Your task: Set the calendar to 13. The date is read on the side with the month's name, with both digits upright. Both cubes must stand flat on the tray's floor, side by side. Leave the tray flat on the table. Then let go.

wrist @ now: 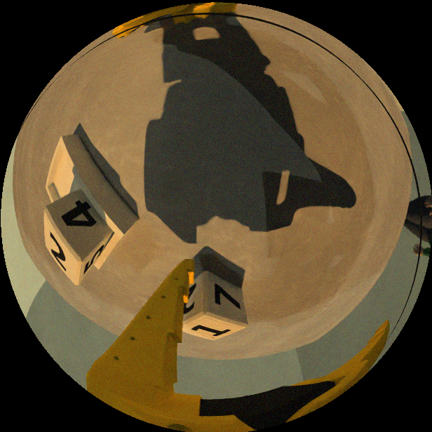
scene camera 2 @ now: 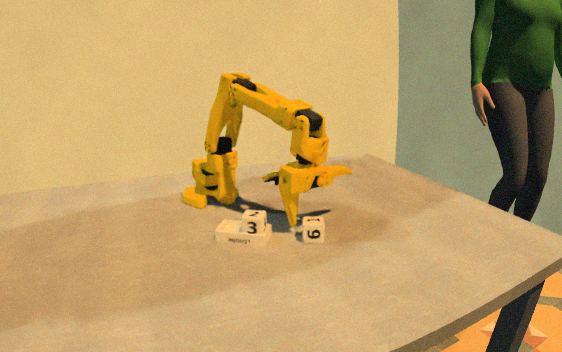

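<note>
A white tray [scene camera 2: 223,237] [wrist: 97,180] lies on the table with AUGUST on its front. A white cube [scene camera 2: 254,222] [wrist: 80,225] stands in its right half, with an upright 3 on the AUGUST side and a 2 on top; the wrist view shows a 4 and a 5 on other sides. A loose cube [scene camera 2: 313,231] [wrist: 215,305] stands on the table right of the tray, a 1 on top, a sideways 6 or 9 facing the scene camera and a 7 on another side. My gripper [scene camera 2: 322,198] [wrist: 288,293] is wide open and empty. Its fixed jaw points down between tray and loose cube, close beside that cube, partly hiding one digit.
The tray's left half holds no cube. The arm's base [scene camera 2: 215,182] stands on the table [scene camera 2: 200,285] behind the tray. The arm's shadow [wrist: 210,150] falls behind the loose cube. A person in green [scene camera 2: 525,45] stands beyond the table at the right.
</note>
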